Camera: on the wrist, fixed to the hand. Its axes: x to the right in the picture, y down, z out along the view.
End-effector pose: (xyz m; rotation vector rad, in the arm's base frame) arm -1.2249 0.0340 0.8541 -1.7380 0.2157 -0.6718
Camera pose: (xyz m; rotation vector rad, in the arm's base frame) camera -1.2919 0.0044 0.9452 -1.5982 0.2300 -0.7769
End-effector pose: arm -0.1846 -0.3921 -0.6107 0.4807 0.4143 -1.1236
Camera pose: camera -0.2778 -0.3747 -0.6790 0.6404 0.4494 -1.1475
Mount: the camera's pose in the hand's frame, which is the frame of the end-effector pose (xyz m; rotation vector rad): -0.0111 -0.0906 -0.0730 0.1147 0.1064 -0.0190
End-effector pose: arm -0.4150 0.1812 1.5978 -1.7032 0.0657 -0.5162
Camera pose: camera -0.4739 0.1362 1.6882 -1.5652 0.0949 -0.6134
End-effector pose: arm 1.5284 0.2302 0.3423 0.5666 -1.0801 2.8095
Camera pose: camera 1.5343 0.3469 0.3456 0.4283 -0.8948 2.8623
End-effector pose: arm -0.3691 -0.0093 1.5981 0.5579 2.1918 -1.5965
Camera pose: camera -0.4113 0.0340 1.6981 0.6717 2.1971 -1.7485
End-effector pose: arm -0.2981 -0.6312 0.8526 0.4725 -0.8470 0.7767
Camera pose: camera -0.1979 -0.6462 0.7943 0.5354 -0.7008 0.8286
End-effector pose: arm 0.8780 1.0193 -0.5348 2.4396 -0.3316 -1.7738
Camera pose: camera 0.9542 1.1068 -0.5210 2.6119 -0.4119 -1.6679
